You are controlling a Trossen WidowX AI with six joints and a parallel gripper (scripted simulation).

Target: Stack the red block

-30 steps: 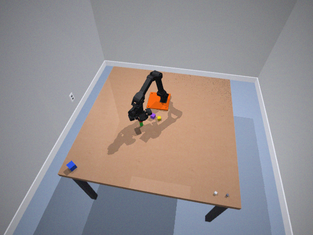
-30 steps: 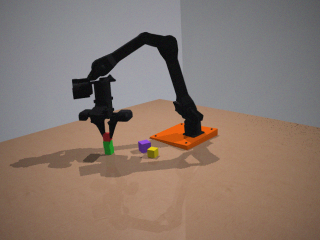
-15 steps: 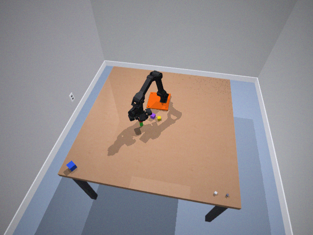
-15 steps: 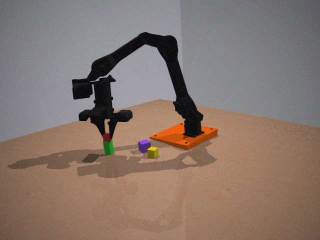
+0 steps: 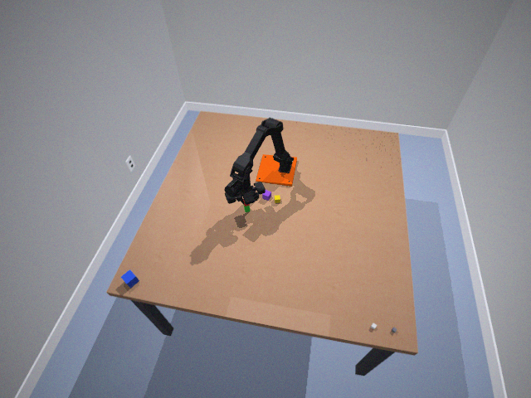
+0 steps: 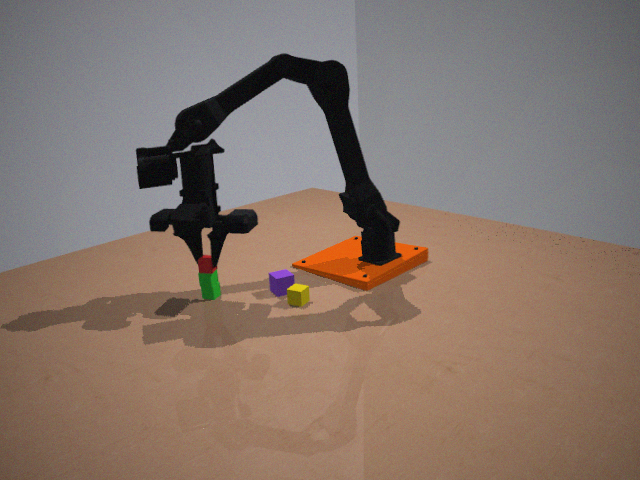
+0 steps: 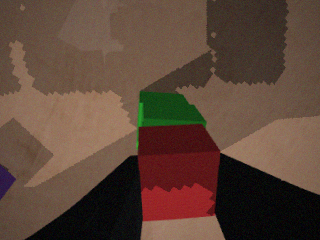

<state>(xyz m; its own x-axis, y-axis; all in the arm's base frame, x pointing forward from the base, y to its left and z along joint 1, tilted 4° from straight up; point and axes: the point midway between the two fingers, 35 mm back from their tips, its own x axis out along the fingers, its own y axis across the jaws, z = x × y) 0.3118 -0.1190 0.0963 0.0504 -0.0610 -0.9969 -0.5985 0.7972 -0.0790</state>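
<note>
Right now my gripper tip is right at the red block. Also, from my gripper tip: blue cube (50 cm ahead, 38 cm to the right, 4 cm below); then yellow cube (10 cm behind, 14 cm to the left, 4 cm below); then purple cube (11 cm behind, 8 cm to the left, 4 cm below).
</note>
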